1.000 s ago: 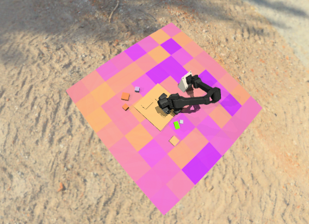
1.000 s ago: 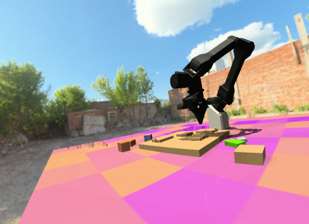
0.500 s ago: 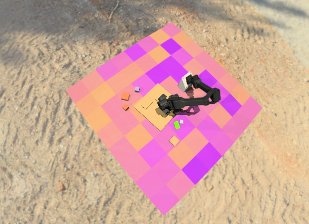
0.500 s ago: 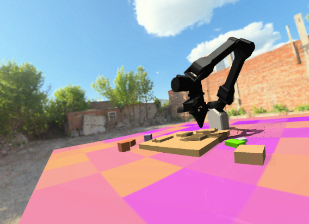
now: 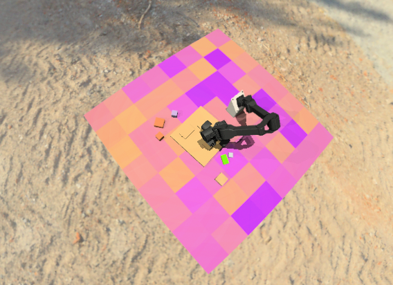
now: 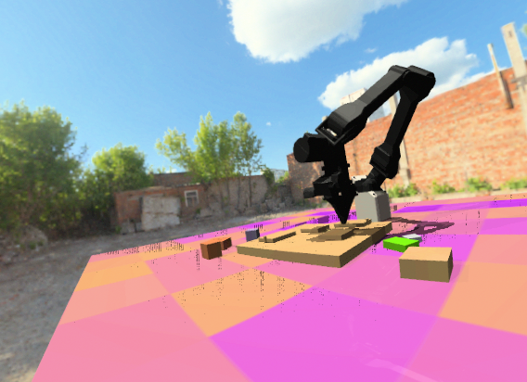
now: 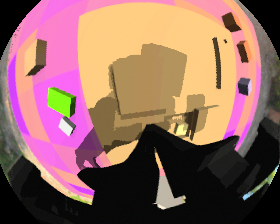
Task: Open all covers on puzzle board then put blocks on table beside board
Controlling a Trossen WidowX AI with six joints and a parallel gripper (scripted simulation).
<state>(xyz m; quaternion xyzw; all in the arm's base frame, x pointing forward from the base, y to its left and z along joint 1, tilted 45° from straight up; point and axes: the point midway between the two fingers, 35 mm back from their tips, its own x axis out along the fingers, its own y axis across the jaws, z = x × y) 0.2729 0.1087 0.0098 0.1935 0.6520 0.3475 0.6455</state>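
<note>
The tan puzzle board lies 70 mm to the right of my gripper tip, 20 mm below it and 20 mm ahead of it. The rest, counted from my gripper tip: green block (150 mm to the left, 40 mm below, 20 mm ahead); then greyish-purple block (290 mm to the right, 100 mm ahead, 20 mm below); then tan block (240 mm to the left, 110 mm ahead, 30 mm below).
</note>
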